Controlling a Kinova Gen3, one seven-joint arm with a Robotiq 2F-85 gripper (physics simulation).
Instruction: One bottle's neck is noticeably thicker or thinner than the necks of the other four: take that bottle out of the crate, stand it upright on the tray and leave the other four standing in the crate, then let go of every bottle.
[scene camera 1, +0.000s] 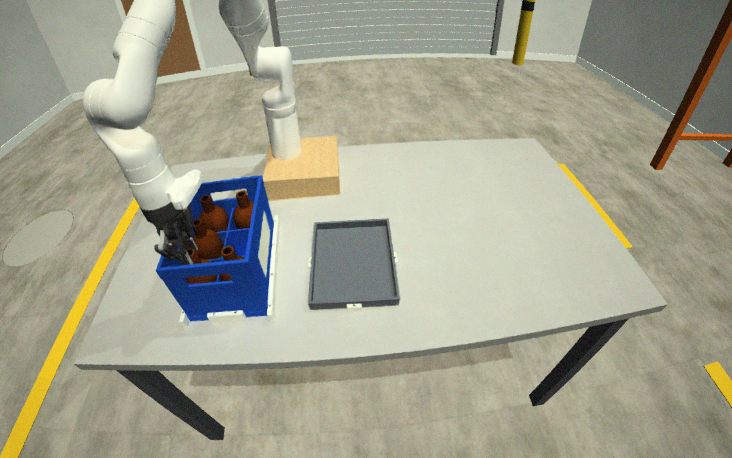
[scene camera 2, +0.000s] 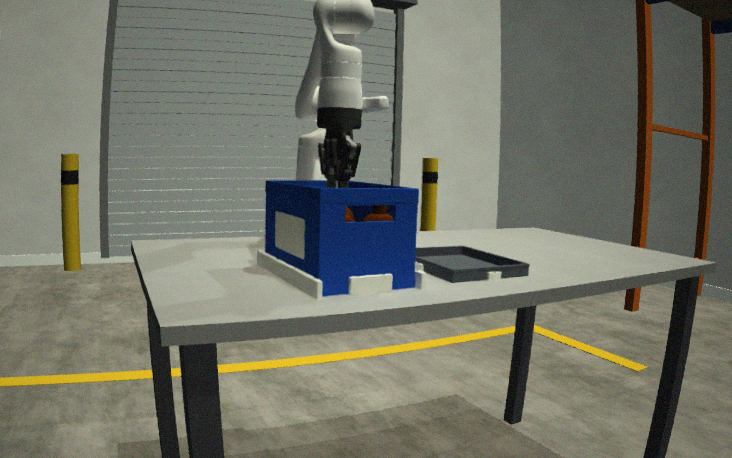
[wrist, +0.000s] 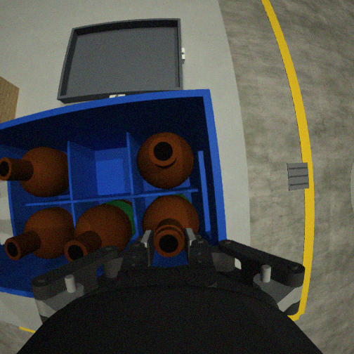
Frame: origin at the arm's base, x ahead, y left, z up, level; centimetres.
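Seen in the pictures: gripper, fingertip midpoint: (scene camera 1: 191, 258); arm's base at its link origin: (scene camera 1: 286, 151).
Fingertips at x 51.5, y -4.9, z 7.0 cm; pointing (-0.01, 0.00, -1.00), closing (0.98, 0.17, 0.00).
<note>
Pixels of each thing's top centre, then the offset from my fingertips to it. "*": a spot on its surface instead. Level surfaces: height alone.
- blue crate at its top centre: (scene camera 2: 336, 183) (scene camera 1: 213, 217) dx -9.5, dy +1.9, dz +2.7 cm
- grey tray at a spot on its surface: (scene camera 2: 464, 262) * dx -17.5, dy +33.1, dz -14.3 cm
- table at its surface level: dz -14.8 cm
The blue crate (scene camera 1: 221, 299) (scene camera 2: 367, 245) (wrist: 215, 165) holds five brown bottles in six compartments; the middle compartment on the tray side is empty. My gripper (scene camera 1: 188, 257) (scene camera 2: 337, 184) (wrist: 168, 238) is shut on the neck of the front-left bottle (wrist: 171, 215), which is in its corner compartment. Its neck looks rather wide in the wrist view. The other bottles are the middle-left one (scene camera 1: 208, 244) (wrist: 102, 227), the front-right one (scene camera 1: 228, 252) (wrist: 165, 165), the back-left one (scene camera 1: 213, 217) (wrist: 50, 230) and the back-right one (scene camera 1: 244, 214) (wrist: 45, 172). The grey tray (scene camera 1: 353, 264) (scene camera 2: 464, 262) (wrist: 125, 60) holds no bottle.
White strips (scene camera 1: 226, 317) (scene camera 2: 291, 274) edge the crate's base on the table (scene camera 1: 485, 243) (scene camera 2: 215, 302). The crate's walls and blue dividers (wrist: 70, 185) surround the bottles. A wooden block (scene camera 1: 305, 183) under the arm's base stands behind the crate.
</note>
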